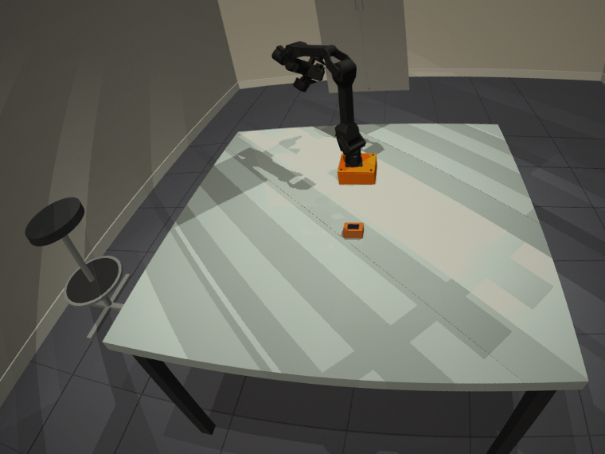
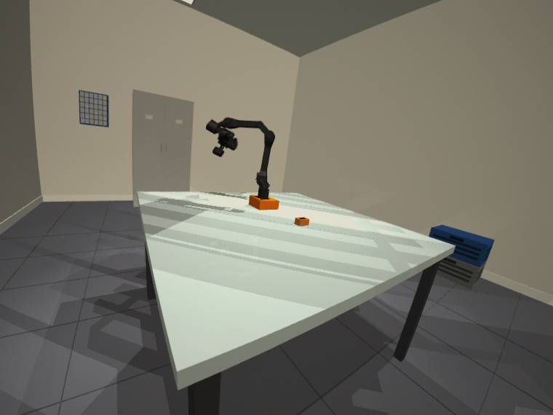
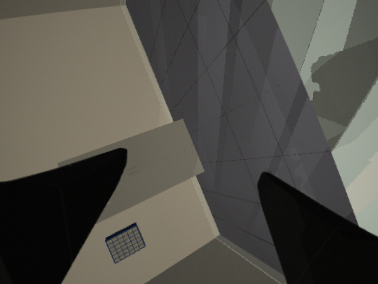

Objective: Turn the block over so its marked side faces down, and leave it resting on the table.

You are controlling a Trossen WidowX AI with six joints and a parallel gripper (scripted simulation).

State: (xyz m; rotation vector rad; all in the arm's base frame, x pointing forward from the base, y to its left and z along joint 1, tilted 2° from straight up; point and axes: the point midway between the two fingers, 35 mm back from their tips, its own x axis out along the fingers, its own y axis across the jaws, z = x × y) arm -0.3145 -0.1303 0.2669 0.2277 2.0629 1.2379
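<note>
The orange block lies 680 mm ahead of my gripper tip, 290 mm below it and 90 mm to the left of it.
</note>
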